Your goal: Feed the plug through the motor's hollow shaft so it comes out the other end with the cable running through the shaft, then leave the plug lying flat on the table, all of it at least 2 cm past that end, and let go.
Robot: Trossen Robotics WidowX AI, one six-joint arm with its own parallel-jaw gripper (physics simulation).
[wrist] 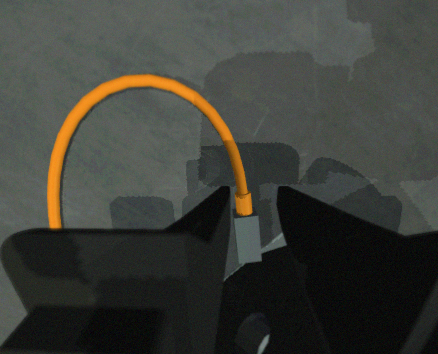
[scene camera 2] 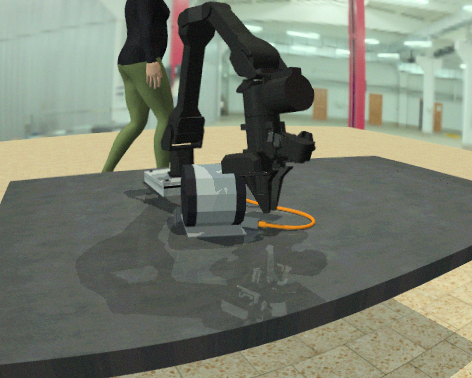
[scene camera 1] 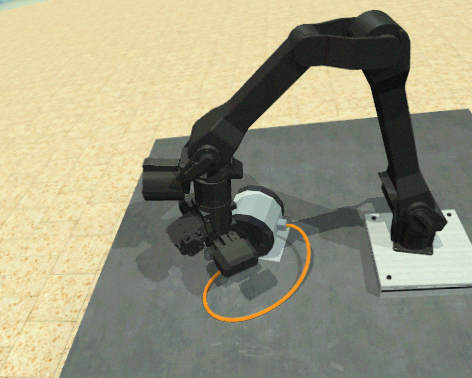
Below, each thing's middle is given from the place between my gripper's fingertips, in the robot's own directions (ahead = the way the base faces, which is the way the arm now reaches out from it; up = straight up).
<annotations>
My hand is 20 mm to the left of the grey plug [wrist: 247,235], 20 mm past it and 20 mm above it.
</annotations>
